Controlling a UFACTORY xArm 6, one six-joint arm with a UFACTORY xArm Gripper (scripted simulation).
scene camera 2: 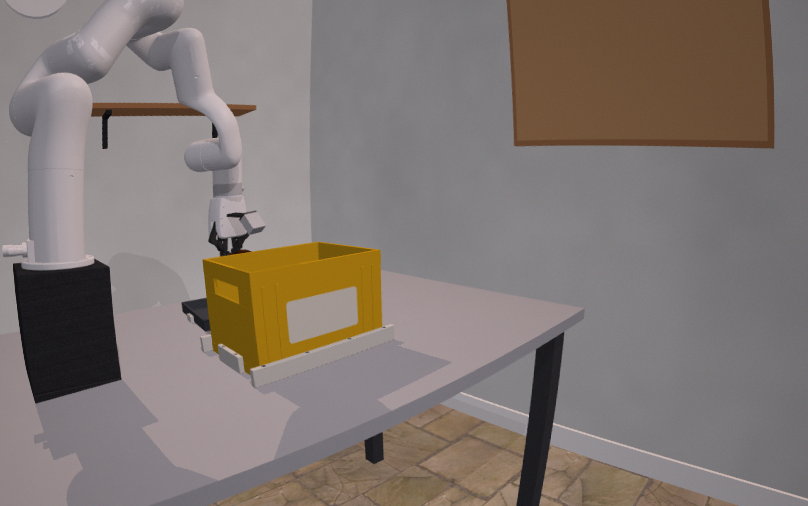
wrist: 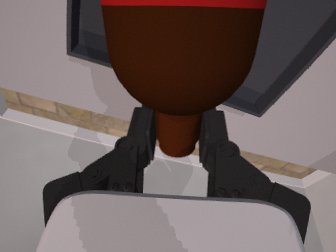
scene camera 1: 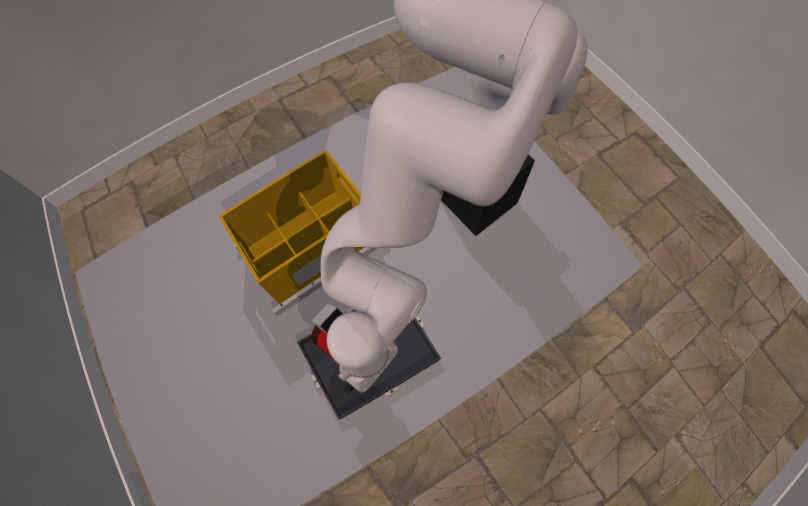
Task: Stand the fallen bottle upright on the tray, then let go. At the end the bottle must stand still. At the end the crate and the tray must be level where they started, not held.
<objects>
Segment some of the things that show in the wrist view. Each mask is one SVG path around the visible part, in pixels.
My gripper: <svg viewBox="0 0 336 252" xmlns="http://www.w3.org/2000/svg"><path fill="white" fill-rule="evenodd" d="M43 188L45 229L36 252L305 252L303 244L311 210L309 200L294 190L277 182L271 182L263 172L240 155L239 147L234 142L229 141L224 111L217 110L216 112L216 107L203 112L199 138L199 162L202 163L202 168L208 172L207 197L143 193L144 168L150 165L151 160L154 160L157 139L155 111L144 105L134 108L127 136L119 138L112 151L88 165L82 172L75 172L50 181Z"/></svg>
A brown bottle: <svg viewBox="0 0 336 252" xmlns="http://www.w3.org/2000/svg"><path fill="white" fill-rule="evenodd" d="M100 0L108 56L118 81L135 100L155 111L156 138L159 141L159 148L164 154L174 158L182 158L192 154L200 138L203 112L209 111L228 100L241 87L252 68L267 0Z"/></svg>
</objects>
